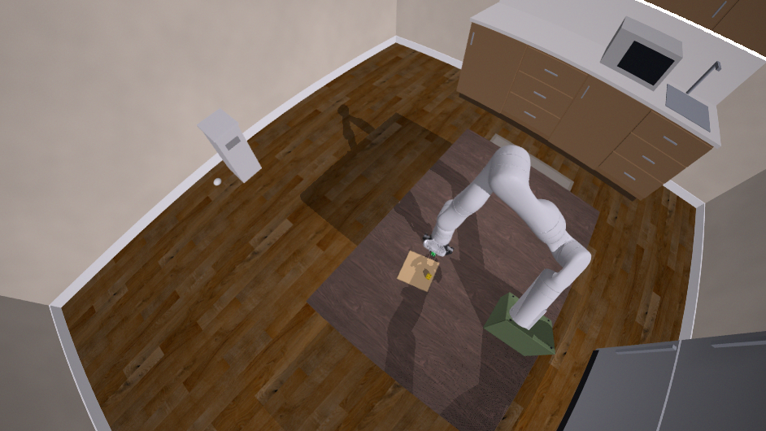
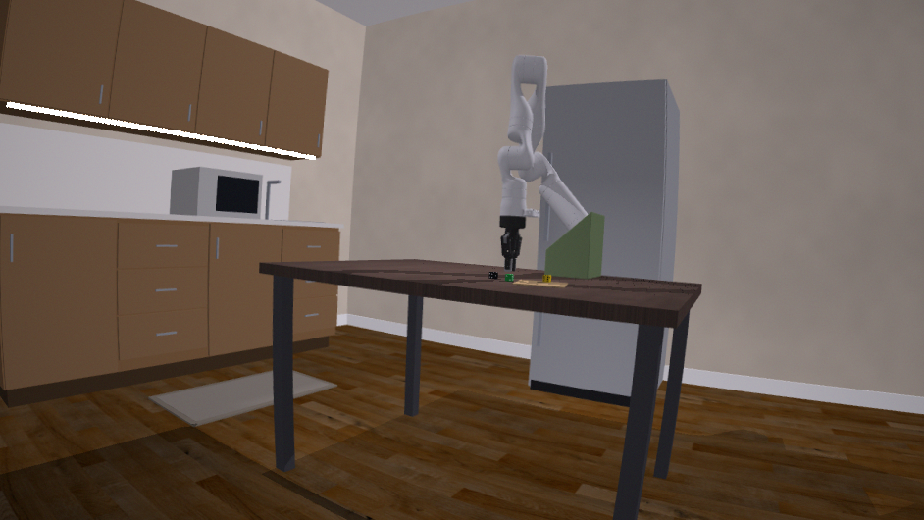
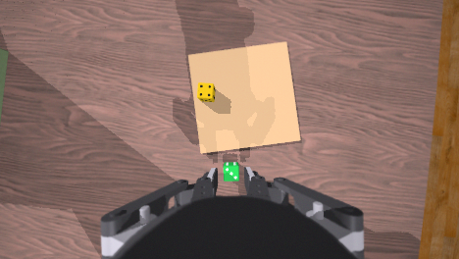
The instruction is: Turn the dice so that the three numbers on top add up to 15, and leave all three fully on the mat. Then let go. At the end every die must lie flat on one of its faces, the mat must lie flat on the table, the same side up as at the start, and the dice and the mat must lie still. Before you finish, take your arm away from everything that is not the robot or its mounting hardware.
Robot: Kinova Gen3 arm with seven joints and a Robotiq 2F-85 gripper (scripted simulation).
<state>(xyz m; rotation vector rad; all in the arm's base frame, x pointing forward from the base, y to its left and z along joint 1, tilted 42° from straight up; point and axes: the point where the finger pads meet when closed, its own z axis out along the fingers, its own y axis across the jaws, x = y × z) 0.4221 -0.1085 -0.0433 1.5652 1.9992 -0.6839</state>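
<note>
My hand is 4 cm above the green die. Also, from my hand: black die: 7 cm to the right, 4 cm below, 2 cm behind; then yellow die: 10 cm to the left, 5 cm behind, 3 cm below; then tan mat: 10 cm to the left, 4 cm below.
</note>
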